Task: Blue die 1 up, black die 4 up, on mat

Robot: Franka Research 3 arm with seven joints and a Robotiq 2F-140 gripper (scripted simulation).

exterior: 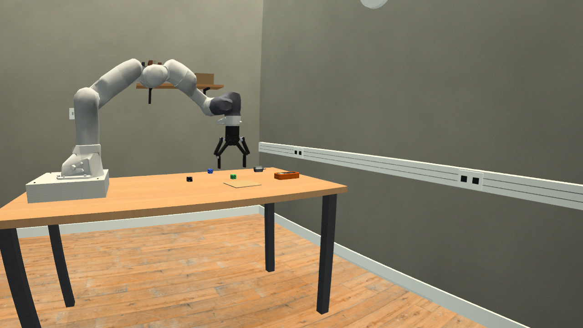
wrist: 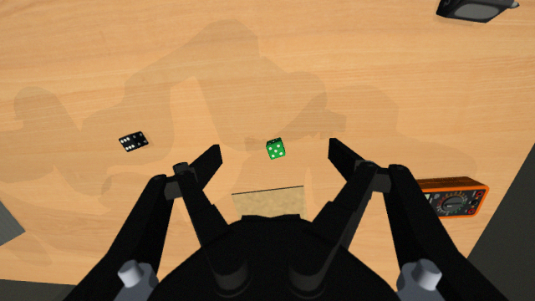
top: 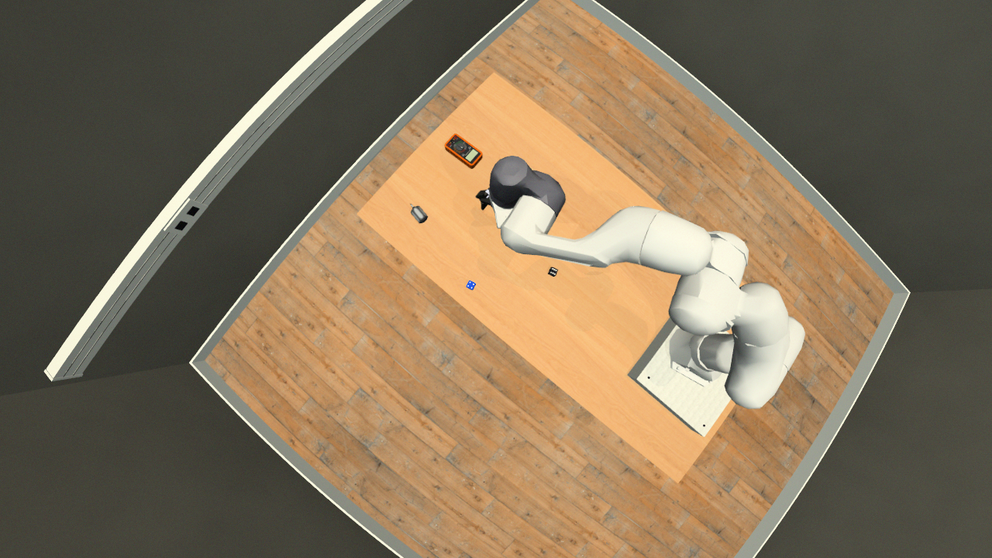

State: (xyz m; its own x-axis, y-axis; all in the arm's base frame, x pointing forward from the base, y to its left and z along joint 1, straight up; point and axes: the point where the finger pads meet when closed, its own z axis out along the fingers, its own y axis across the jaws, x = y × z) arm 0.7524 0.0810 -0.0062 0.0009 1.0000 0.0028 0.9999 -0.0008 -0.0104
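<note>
Right now the green die is 60 mm below my hand and 10 mm to the right of it. The rest, counted from my hand: tan mat (170 mm to the right, 70 mm below, 10 mm behind); then blue die (220 mm to the left, 60 mm below, 60 mm behind); then black die (240 mm behind, 60 mm below, 10 mm to the left).
</note>
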